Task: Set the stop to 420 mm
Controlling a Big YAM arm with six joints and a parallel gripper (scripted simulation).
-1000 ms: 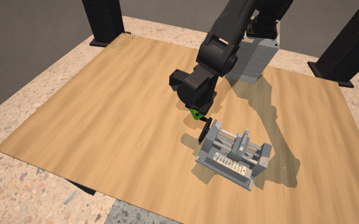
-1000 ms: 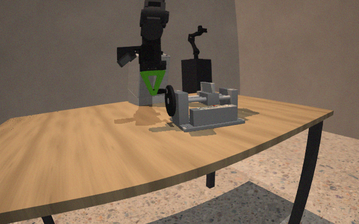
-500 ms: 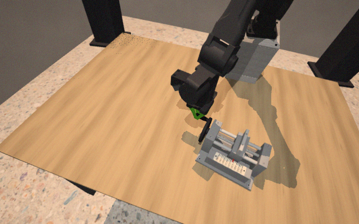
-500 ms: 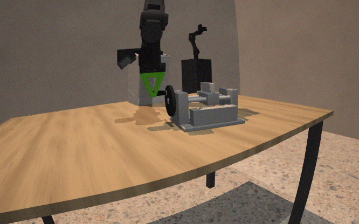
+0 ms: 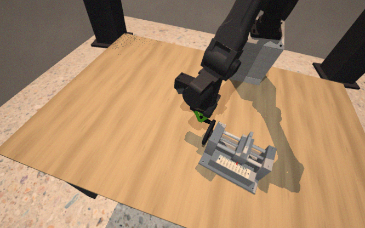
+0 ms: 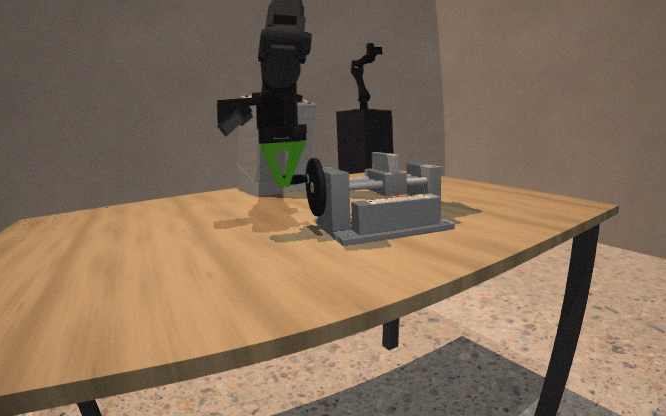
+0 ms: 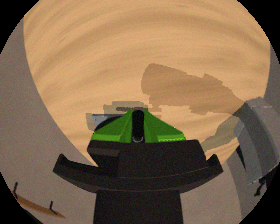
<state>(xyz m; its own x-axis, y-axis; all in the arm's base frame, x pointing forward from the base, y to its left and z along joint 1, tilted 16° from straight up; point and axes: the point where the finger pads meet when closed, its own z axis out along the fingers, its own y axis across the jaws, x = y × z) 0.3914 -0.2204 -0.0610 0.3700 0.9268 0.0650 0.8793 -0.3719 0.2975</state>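
Right now my hand is 20 mm to the right of the black handwheel and 20 mm short of it. Round my hand: sliding stop block: 140 mm to the left, 110 mm ahead, 10 mm above.
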